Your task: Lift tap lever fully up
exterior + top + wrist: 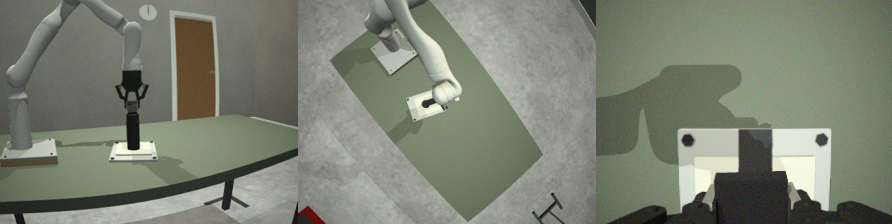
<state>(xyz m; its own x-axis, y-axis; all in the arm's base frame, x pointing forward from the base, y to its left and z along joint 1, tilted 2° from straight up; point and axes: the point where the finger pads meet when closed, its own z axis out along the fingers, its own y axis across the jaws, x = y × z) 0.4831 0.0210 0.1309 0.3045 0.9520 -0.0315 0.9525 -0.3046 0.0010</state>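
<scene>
The tap lies 6 cm to the right of my hand, 6 cm below it and 2 cm behind it. Round my hand: lever 3 cm to the right, 1 cm behind.
</scene>
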